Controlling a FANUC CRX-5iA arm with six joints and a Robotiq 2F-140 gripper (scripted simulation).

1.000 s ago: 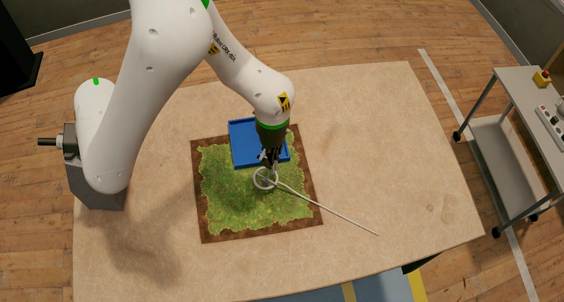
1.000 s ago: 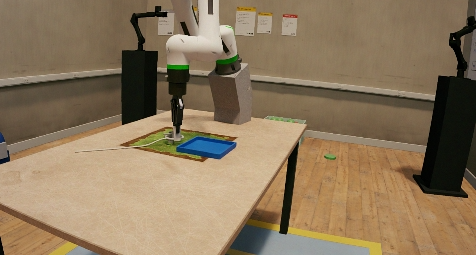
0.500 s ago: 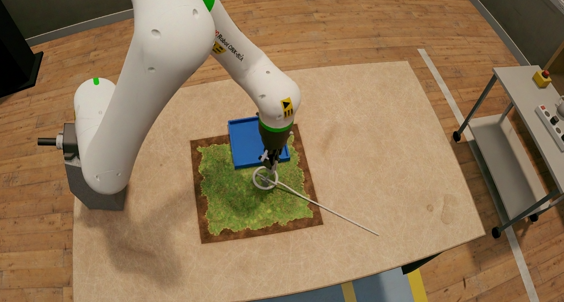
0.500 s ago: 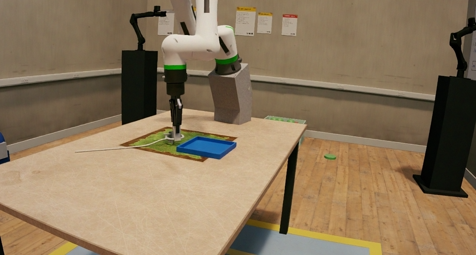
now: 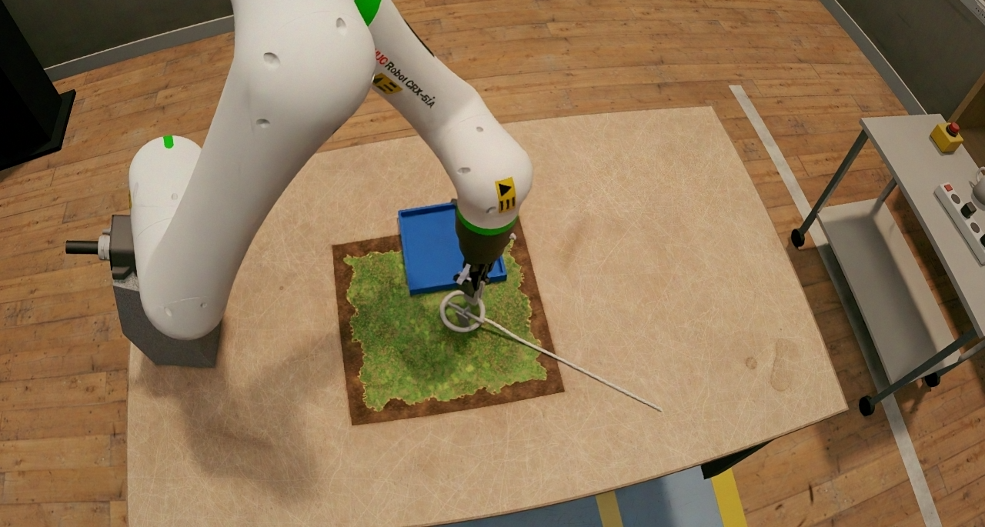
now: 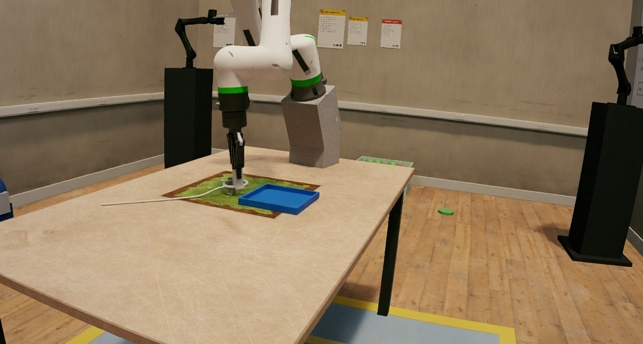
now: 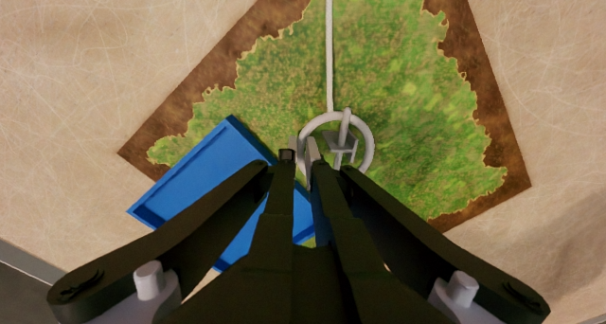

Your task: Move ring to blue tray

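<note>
My gripper is now 30 mm past the grey T-topped stake, 30 mm to the left of it and 30 mm above it. Round my hand: white ring (30 mm behind, 20 mm to the right, 30 mm below); mat (70 mm behind, 10 mm to the right, 70 mm below); blue tray (10 mm behind, 140 mm to the left, 50 mm below).
</note>
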